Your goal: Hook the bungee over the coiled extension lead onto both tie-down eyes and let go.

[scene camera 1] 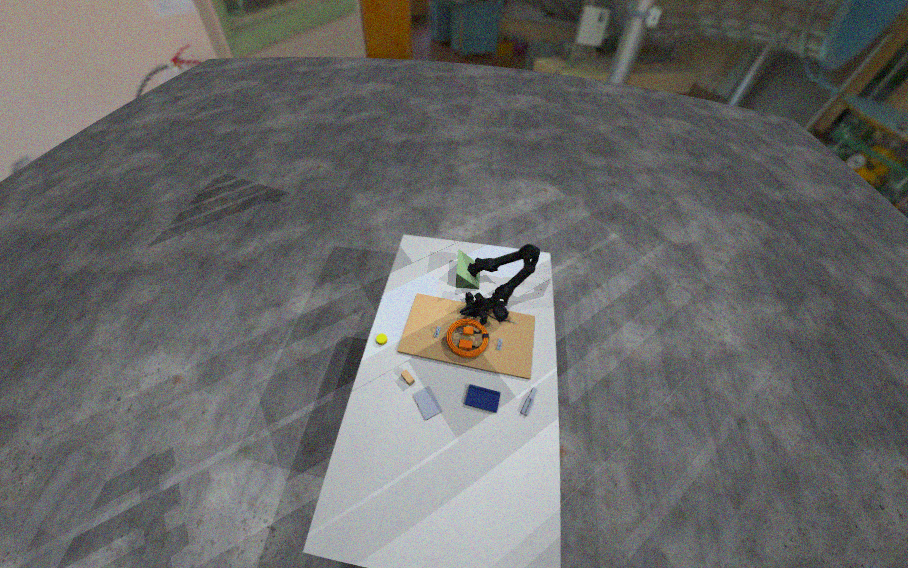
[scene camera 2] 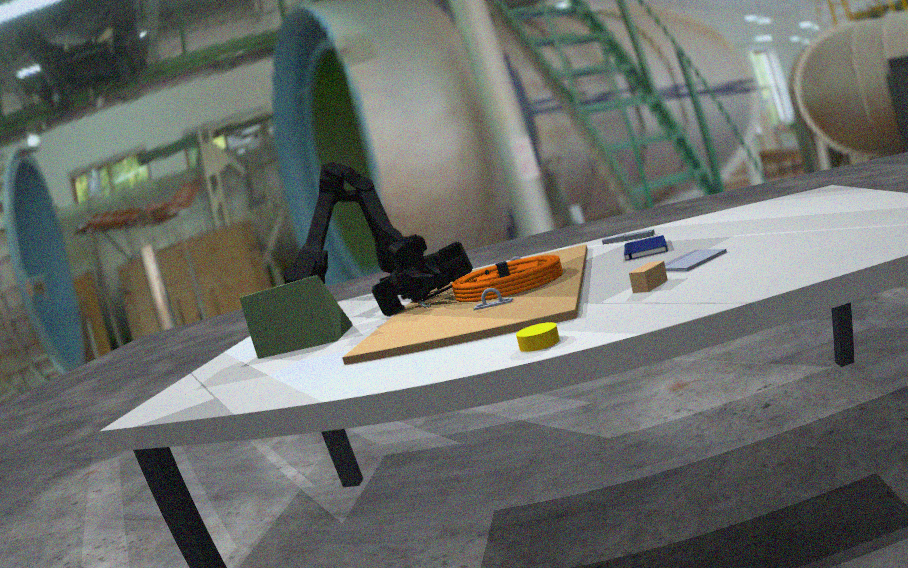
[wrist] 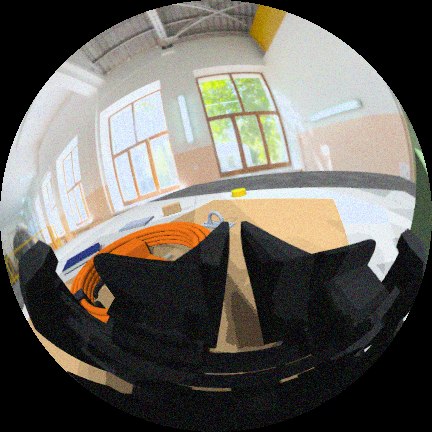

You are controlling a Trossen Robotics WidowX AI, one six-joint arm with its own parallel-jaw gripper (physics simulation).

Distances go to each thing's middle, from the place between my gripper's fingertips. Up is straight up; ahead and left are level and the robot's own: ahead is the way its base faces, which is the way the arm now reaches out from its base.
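Scene:
With the orange coiled extension lead (scene camera 2: 516, 276) in sight, I find my hand 100 mm short of it, 40 mm above it and 60 mm to the right of it. The grey pad (scene camera 2: 693, 259) is 440 mm ahead of my hand, 20 mm to the right of it and 60 mm below it. As for the tan block (scene camera 2: 644, 279), it sits 50 mm lower than my hand, 140 mm to the right of it and 360 mm ahead of it, while the yellow disc (scene camera 2: 537, 337) is 220 mm ahead of my hand, 330 mm to the right of it and 50 mm below it.

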